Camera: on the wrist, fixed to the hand. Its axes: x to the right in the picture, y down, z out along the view.
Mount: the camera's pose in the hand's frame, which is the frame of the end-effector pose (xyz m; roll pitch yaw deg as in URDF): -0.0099 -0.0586 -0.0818 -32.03 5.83 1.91
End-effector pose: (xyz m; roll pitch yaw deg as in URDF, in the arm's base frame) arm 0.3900 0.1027 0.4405 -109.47 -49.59 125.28
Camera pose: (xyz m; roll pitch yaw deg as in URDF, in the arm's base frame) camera 0.4770 0.0794 0.4865 -134.42 -49.35 115.84
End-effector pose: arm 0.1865 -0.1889 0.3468 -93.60 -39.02 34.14
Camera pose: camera 0.1907 -0.2802 0.3900 -121.11 -37.25 26.67
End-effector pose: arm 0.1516 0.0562 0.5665 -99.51 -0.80 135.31
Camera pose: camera 0.2093 0.0990 0.6377 -131.60 0.12 129.24
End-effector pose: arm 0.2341 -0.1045 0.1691 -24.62 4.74 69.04
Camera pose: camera 0.3107 -0.1488 0.1201 -56.84 10.83 68.33
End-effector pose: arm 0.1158 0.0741 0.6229 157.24 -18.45 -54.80
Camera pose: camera 0.1708 0.1448 0.6698 124.91 -24.56 -54.25
